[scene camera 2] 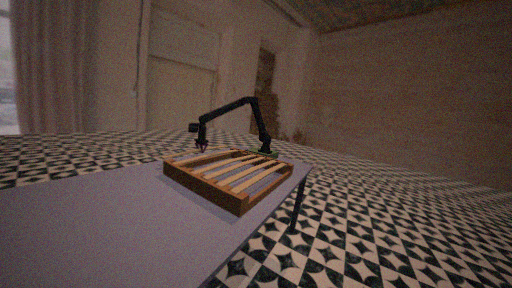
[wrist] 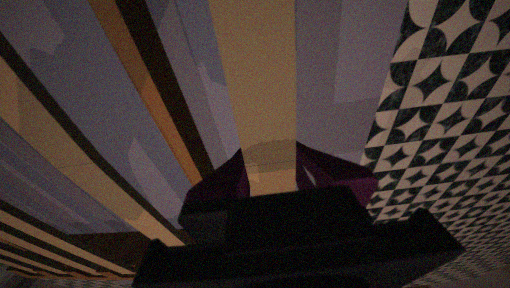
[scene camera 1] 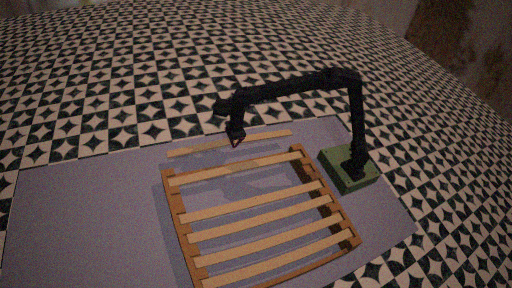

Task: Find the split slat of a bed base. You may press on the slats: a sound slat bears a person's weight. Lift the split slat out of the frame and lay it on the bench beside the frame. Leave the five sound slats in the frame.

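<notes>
My gripper (scene camera 1: 235, 143) (scene camera 2: 201, 149) (wrist: 267, 147) is shut on a pale wooden slat (scene camera 1: 270, 135) (wrist: 262, 75), near its middle. The slat is roughly level, outside the bed frame (scene camera 1: 175, 200) (scene camera 2: 200, 187) (wrist: 150, 100), low over the strip of bench (scene camera 1: 90, 210) (scene camera 2: 100, 210) between the frame's far side and the bench's far edge. A shadow lies close beside it; whether it touches the bench is unclear. The frame holds several slats, among them the farthest one (scene camera 1: 275, 159) and the one across a wide gap (scene camera 1: 250, 201). No crack is visible on the held slat.
The arm's green base block (scene camera 1: 332, 162) stands right of the frame in scene camera 1. The bench's far edge runs close behind the held slat, with the patterned floor (scene camera 1: 100, 75) (wrist: 430, 115) beyond. The frame's raised far rail lies beside the slat.
</notes>
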